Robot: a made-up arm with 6 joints. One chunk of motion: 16 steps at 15 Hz.
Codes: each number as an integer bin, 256 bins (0 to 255) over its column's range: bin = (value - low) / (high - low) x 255, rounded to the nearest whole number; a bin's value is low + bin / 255 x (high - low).
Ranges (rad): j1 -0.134..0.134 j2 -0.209..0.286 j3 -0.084..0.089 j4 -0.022..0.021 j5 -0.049..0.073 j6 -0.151..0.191
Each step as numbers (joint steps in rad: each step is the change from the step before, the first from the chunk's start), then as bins.
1 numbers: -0.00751 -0.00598 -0.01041 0.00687 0.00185 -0.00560
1 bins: 120 105 108 171 106 108
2 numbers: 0.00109 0.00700 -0.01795 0.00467 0.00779 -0.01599
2 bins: 129 111 97 158 119 101
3 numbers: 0.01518 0.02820 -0.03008 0.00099 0.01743 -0.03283
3 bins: 142 122 79 136 139 88
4 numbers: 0.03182 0.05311 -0.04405 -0.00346 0.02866 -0.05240
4 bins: 158 135 59 110 162 74
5 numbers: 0.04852 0.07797 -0.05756 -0.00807 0.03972 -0.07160
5 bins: 174 148 39 83 185 59
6 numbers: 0.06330 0.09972 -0.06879 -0.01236 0.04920 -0.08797
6 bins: 188 159 22 57 205 47
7 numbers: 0.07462 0.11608 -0.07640 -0.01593 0.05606 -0.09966
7 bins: 199 167 11 36 220 38
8 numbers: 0.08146 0.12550 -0.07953 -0.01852 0.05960 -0.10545
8 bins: 205 172 7 21 227 34
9 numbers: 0.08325 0.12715 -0.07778 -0.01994 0.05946 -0.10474
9 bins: 207 173 9 12 227 34
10 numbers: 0.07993 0.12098 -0.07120 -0.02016 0.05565 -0.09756
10 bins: 204 170 19 11 219 40
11 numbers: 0.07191 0.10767 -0.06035 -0.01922 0.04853 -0.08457
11 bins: 196 163 35 16 204 50
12 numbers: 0.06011 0.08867 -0.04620 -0.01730 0.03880 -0.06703
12 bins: 185 153 56 28 184 63
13 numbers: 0.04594 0.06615 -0.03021 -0.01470 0.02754 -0.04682
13 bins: 171 142 79 43 160 78
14 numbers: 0.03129 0.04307 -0.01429 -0.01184 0.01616 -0.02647
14 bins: 157 130 103 60 136 93
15 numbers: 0.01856 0.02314 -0.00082 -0.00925 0.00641 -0.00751
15 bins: 145 120 123 76 116 107
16 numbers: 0.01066 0.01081 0.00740 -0.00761 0.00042 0.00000
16 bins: 138 113 135 85 103 113
